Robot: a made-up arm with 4 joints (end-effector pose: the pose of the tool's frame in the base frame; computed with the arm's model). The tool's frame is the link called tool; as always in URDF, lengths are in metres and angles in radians.
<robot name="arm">
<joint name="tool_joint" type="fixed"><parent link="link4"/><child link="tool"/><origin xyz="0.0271 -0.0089 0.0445" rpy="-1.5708 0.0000 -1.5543"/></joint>
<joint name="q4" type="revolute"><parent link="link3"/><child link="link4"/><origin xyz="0.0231 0.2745 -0.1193" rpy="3.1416 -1.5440 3.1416"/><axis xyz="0 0 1"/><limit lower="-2.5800" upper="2.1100" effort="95" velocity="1.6"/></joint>
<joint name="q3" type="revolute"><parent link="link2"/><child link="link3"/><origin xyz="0.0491 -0.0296 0.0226" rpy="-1.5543 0.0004 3.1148"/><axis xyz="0 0 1"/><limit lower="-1.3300" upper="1.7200" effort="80" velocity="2"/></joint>
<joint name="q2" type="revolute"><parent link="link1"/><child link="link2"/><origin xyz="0.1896 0.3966 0.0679" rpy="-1.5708 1.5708 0.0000"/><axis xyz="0 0 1"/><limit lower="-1.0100" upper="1.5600" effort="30" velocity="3"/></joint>
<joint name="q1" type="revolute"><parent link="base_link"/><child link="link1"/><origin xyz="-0.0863 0.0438 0.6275" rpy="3.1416 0.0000 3.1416"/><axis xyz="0 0 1"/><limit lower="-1.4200" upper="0.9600" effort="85" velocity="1.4"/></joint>
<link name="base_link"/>
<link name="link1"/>
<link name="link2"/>
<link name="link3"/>
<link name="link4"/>
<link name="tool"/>
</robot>
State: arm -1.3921 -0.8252 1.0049 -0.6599
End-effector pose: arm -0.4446 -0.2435 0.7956 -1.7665 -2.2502 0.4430
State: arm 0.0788 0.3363 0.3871 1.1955
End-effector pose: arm -0.1420 0.2000 0.7119 -0.1047 -1.4285 2.2563
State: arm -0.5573 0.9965 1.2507 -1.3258
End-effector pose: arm -0.1898 0.4036 0.6467 2.4654 0.4627 -1.8223
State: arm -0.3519 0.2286 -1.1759 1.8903
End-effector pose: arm -0.3200 0.2571 0.3245 -0.6749 2.8294 -0.5171
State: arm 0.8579 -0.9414 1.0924 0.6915
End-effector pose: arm -0.1237 0.5552 0.7896 -2.1691 0.2826 1.4551
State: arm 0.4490 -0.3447 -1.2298 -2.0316
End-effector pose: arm 0.0309 0.3338 0.4295 -0.2957 0.1501 -0.5710
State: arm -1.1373 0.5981 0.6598 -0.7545
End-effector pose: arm -0.3014 0.1356 0.7039 -1.6867 -1.2149 2.2031
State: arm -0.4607 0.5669 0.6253 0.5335
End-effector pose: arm -0.1928 0.2178 0.7274 -0.3880 -1.0170 2.6726
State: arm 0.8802 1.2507 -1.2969 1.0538
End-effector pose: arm -0.0837 0.5381 0.4172 -0.4957 -1.3266 -0.4553
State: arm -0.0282 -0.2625 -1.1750 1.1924
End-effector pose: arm -0.1538 0.3250 0.3739 -0.1361 -3.0090 0.5788
